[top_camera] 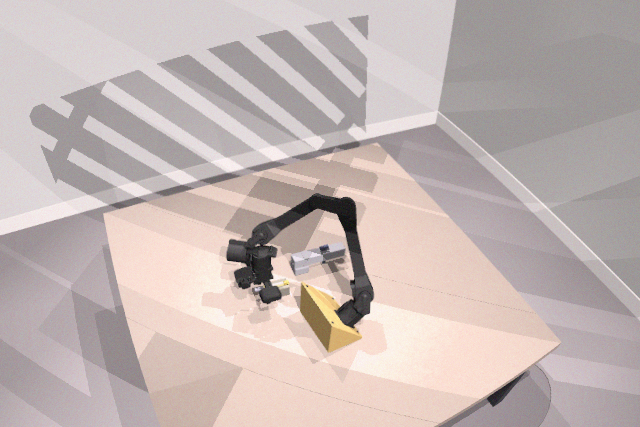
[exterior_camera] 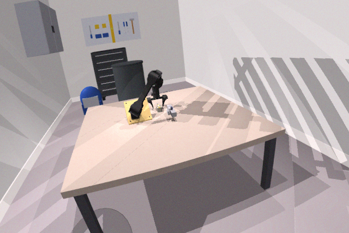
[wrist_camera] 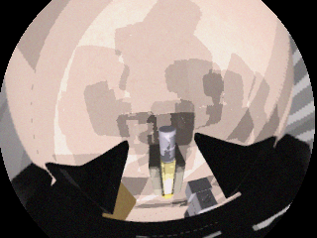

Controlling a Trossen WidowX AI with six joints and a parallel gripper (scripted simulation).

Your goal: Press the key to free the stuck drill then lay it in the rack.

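My gripper tip is now 4 cm to the left of the drill and 3 cm below it. From my gripper tip the other things lie so: light grey fixture block 22 cm to the right, 6 cm ahead, 3 cm above; rack 5 cm to the right, 1 cm above; blue key 24 cm to the right, 6 cm ahead, 4 cm above.
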